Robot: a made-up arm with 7 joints.
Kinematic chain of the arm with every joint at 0, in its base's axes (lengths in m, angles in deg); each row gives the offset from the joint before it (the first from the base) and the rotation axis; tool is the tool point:
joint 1: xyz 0 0 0.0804 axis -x
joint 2: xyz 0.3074 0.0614 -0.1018 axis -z
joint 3: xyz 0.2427 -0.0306 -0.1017 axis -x
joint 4: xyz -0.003 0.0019 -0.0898 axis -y
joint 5: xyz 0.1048 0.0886 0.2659 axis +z
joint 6: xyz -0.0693 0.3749 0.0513 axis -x
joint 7: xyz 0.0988 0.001 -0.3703 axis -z
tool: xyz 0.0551 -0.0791 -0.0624
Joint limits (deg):
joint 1: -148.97..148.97
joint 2: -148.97..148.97
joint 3: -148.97..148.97
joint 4: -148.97..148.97
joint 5: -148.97..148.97
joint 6: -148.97..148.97
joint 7: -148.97..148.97
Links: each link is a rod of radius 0.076 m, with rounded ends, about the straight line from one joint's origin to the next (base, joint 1, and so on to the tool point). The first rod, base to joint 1, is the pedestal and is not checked.
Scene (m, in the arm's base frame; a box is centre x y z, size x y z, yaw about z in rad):
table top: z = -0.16
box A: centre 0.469 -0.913 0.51 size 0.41 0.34 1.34 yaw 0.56
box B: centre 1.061 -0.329 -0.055 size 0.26 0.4 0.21 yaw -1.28
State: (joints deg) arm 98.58 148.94 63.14 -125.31 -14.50 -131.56 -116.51
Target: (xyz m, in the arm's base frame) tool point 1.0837 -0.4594 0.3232
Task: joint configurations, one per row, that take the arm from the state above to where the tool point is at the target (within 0.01 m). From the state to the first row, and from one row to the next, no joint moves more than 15 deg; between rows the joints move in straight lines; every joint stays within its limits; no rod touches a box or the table.
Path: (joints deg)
1: 103.29 144.24 49.92 -126.83 -1.18 -125.42 -121.76
2: 108.00 139.55 36.70 -128.35 12.14 -119.28 -127.02
3: 112.70 134.85 23.48 -129.87 25.46 -113.14 -132.27
4: 117.41 130.16 10.26 -131.38 38.78 -107.00 -137.53
5: 122.12 125.46 -2.95 -132.90 52.10 -100.86 -142.78
6: 112.07 118.67 5.83 -120.36 50.65 -96.92 -137.76
7: 102.03 111.88 14.61 -107.82 49.19 -92.97 -132.73
8: 91.98 105.09 23.39 -95.28 47.74 -89.03 -127.70
9: 81.93 98.30 32.17 -82.74 46.28 -85.08 -122.68
10: 71.89 91.51 40.95 -70.20 44.83 -81.14 -117.65

